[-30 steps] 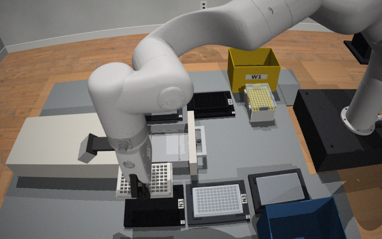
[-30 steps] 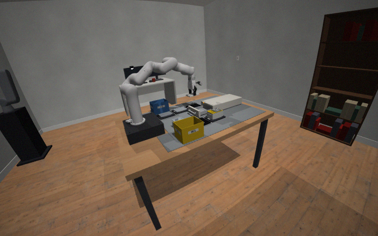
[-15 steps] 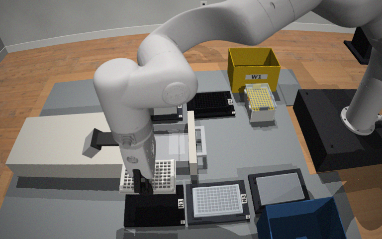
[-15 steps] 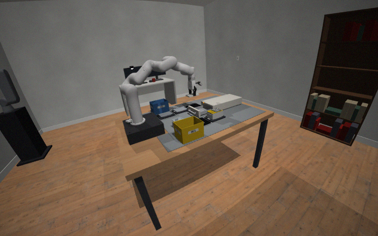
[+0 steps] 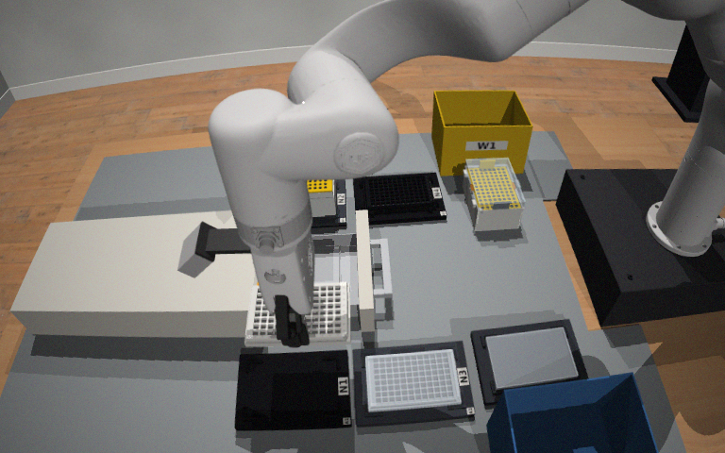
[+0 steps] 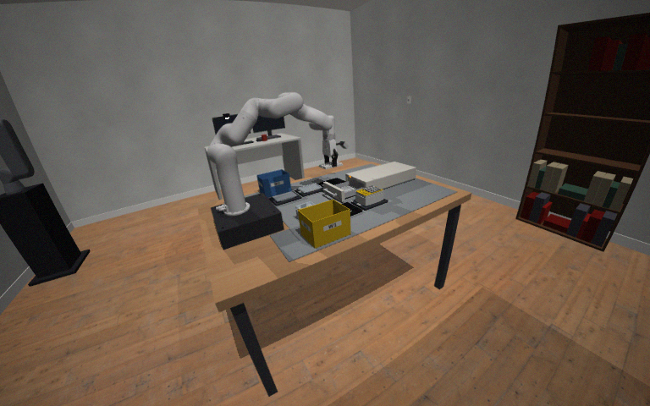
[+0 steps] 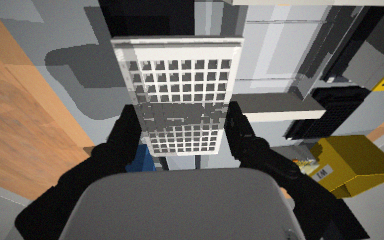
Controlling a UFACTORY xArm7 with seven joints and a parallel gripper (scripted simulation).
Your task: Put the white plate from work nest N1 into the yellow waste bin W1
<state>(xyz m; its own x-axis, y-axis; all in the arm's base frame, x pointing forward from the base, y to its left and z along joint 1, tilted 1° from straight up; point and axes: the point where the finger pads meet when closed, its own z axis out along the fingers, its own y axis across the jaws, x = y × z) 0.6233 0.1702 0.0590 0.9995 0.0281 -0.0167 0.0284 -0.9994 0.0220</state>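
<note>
My hand is 31 cm past the yellow waste bin W1, 48 cm to the left of it and 12 cm above it. From my hand the other things lie so: white plate (1 cm below); drawer (5 cm ahead, 15 cm to the right, 14 cm below); black work nest N1 (3 cm ahead, 4 cm to the left, 15 cm below).
</note>
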